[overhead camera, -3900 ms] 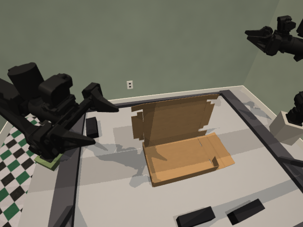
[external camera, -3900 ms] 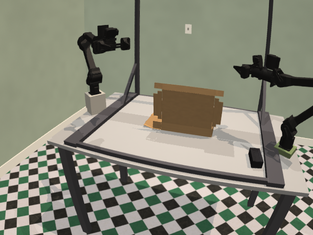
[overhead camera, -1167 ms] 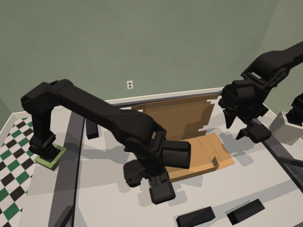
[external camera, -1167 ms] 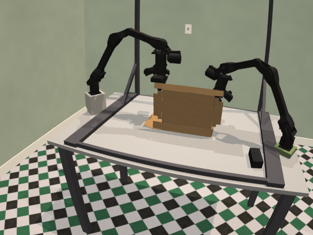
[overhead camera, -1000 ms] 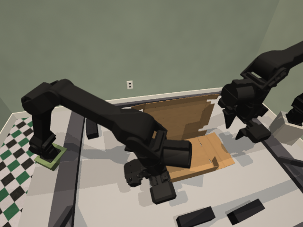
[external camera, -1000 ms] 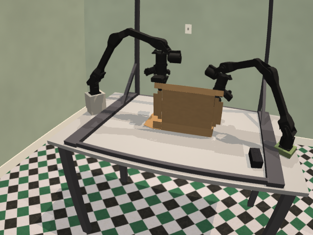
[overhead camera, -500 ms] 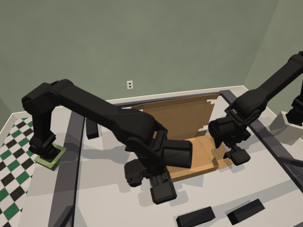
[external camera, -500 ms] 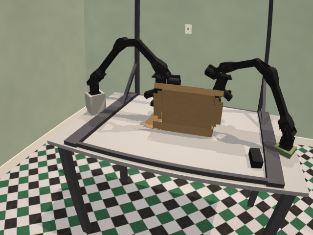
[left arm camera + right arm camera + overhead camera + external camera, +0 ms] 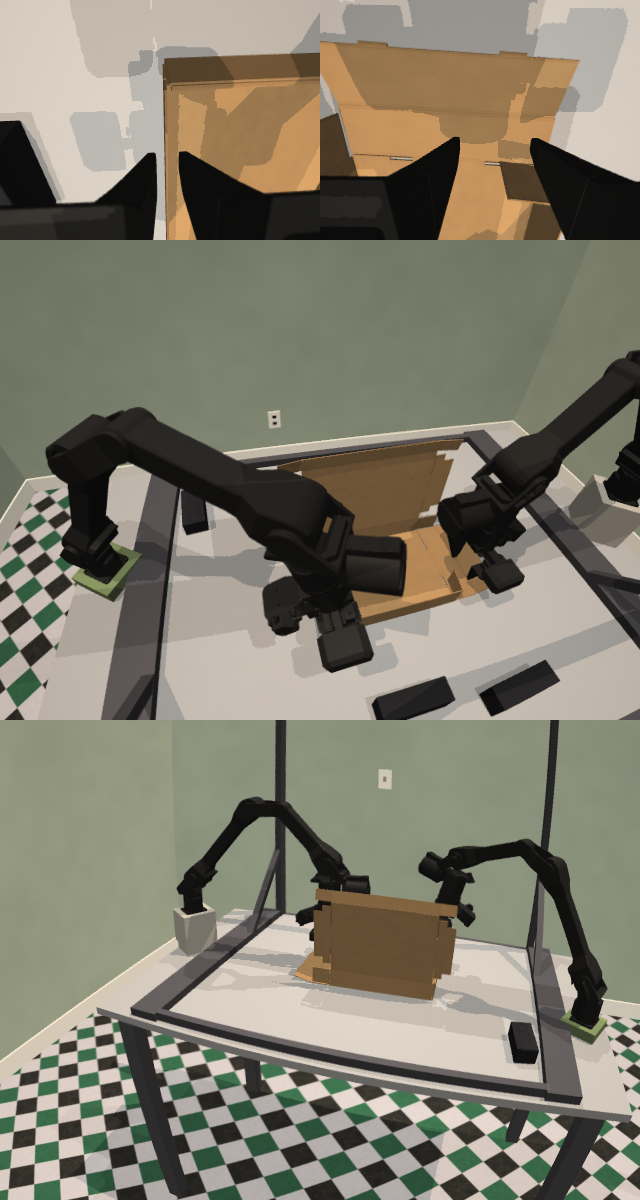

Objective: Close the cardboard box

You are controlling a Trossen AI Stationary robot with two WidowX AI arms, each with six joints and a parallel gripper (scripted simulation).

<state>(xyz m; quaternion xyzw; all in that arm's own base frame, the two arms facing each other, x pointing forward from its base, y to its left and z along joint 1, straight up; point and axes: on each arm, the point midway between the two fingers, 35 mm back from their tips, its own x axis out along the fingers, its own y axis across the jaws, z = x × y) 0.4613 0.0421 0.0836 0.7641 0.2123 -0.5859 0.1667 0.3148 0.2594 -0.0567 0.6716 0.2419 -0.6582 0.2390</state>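
My right gripper is now 3 cm to the right of the corner flap, 3 cm past it and 3 cm above it.
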